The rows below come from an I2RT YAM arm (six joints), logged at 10 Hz.
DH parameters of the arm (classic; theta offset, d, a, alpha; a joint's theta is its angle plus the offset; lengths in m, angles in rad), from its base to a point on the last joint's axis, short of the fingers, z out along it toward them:
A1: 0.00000 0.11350 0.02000 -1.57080
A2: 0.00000 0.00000 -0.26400 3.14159
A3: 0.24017 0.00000 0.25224 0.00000
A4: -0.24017 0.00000 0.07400 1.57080
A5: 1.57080 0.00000 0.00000 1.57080
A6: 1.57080 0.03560 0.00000 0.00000
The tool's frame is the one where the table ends.
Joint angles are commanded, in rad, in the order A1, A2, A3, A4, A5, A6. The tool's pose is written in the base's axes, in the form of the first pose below.
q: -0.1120 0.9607 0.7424 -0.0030 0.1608 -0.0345
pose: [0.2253 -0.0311 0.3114 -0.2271 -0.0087 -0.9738 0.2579 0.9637 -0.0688]
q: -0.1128 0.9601 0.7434 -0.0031 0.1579 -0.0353
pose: [0.2252 -0.0311 0.3119 -0.2258 -0.0095 -0.9741 0.2558 0.9643 -0.0687]
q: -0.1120 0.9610 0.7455 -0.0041 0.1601 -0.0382
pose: [0.2254 -0.0311 0.3124 -0.2264 -0.0125 -0.9739 0.2565 0.9639 -0.0720]
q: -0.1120 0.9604 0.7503 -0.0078 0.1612 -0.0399
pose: [0.2253 -0.0311 0.3138 -0.2253 -0.0143 -0.9742 0.2573 0.9635 -0.0736]
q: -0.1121 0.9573 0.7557 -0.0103 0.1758 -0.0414
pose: [0.2246 -0.0315 0.3161 -0.2204 -0.0162 -0.9753 0.2712 0.9594 -0.0772]
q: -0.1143 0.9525 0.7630 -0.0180 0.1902 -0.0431
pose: [0.2233 -0.0324 0.3190 -0.2172 -0.0176 -0.9760 0.2867 0.9546 -0.0811]
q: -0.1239 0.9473 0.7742 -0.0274 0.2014 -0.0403
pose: [0.2216 -0.0348 0.3230 -0.2102 -0.0136 -0.9776 0.3074 0.9483 -0.0793]
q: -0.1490 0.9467 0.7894 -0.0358 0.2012 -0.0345
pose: [0.2204 -0.0403 0.3277 -0.2014 -0.0039 -0.9795 0.3327 0.9403 -0.0722]
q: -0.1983 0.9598 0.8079 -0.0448 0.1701 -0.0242
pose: [0.2212 -0.0506 0.3307 -0.2002 0.0159 -0.9796 0.3522 0.9342 -0.0568]
